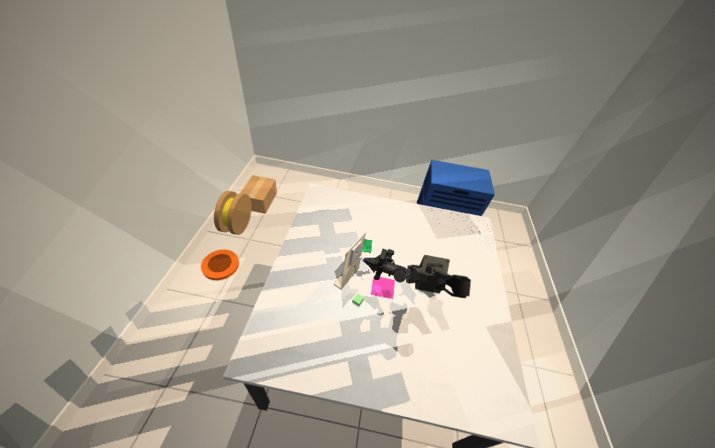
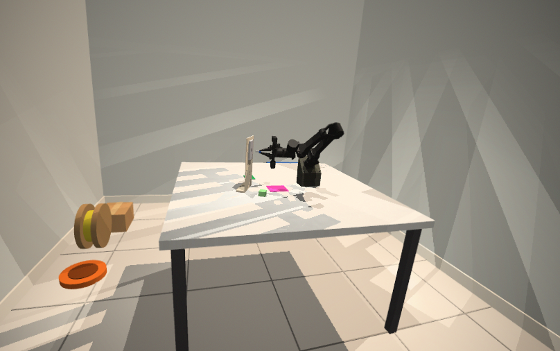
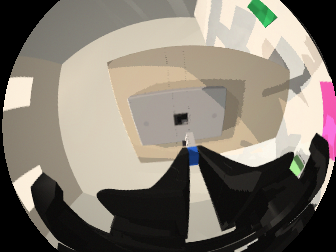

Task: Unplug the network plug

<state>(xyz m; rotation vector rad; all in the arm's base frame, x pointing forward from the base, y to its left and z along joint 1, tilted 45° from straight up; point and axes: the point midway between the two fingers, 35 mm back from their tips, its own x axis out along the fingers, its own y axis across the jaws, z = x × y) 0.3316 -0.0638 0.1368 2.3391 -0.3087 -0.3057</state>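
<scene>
My gripper tip is 14 cm past the magenta marked square and 24 cm above it. From my gripper tip the other things lie so: upright panel: 5 cm ahead, 4 cm to the right, 9 cm below; green cube: 9 cm to the left, 22 cm below; blue network plug: right at my gripper tip.
</scene>
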